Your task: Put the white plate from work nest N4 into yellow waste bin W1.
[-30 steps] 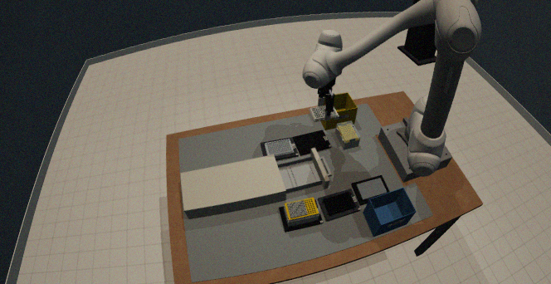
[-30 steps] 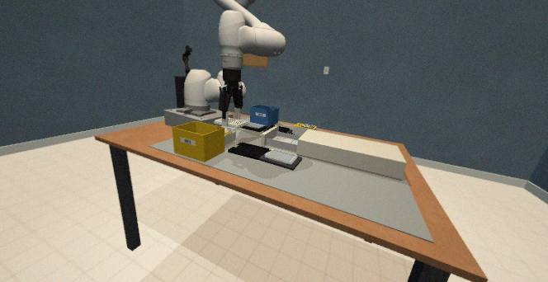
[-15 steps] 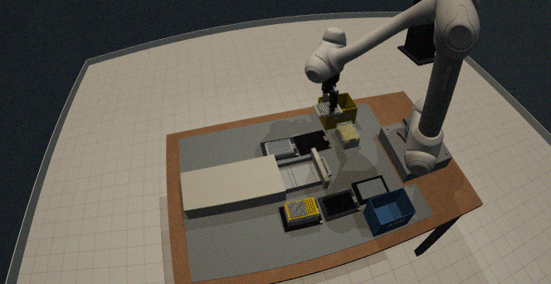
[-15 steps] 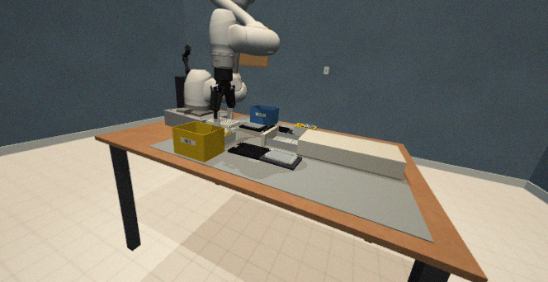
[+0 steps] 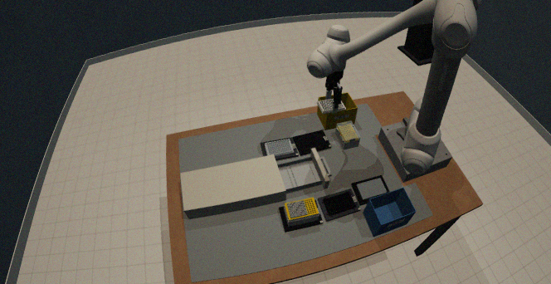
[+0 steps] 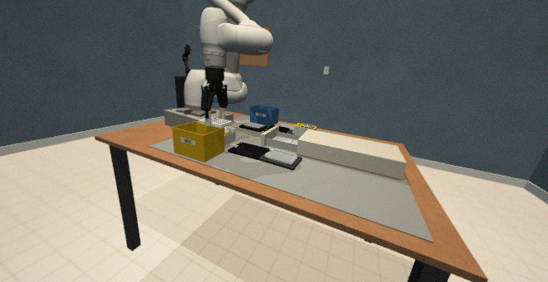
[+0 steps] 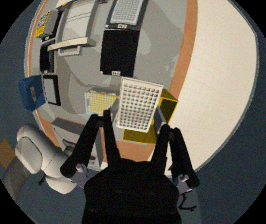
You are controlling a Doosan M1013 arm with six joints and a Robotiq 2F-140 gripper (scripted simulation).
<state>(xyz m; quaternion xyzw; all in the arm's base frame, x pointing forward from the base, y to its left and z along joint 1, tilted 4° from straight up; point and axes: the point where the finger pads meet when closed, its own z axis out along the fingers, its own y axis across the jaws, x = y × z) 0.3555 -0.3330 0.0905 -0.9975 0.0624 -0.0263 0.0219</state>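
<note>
Now: hand 6 cm past the yellow bin, 3 cm to the left of it and 13 cm above it. From my hand the other things lie so: white plate: 2 cm below; then pale grey plate: 30 cm ahead, 5 cm to the left, 15 cm below; then black nest: 14 cm ahead, 7 cm to the left, 16 cm below.
</note>
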